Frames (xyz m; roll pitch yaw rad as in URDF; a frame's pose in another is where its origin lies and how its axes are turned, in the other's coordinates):
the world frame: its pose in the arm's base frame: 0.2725 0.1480 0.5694 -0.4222 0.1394 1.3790
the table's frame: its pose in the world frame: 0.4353 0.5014 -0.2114 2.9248 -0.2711 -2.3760
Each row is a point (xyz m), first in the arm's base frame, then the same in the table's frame.
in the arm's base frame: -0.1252 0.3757 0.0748
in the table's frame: 0.0848 0.1963 0.1087
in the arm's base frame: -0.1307 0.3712 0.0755
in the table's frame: 0.0863 0.2033 0.1088
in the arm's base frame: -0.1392 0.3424 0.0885
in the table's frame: 0.1112 0.2244 0.1108
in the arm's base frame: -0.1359 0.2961 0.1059
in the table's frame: 0.1554 0.2437 0.1222
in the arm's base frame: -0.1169 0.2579 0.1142
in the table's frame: 0.1943 0.2455 0.1416
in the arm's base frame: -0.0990 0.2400 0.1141
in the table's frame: 0.2135 0.2386 0.1567
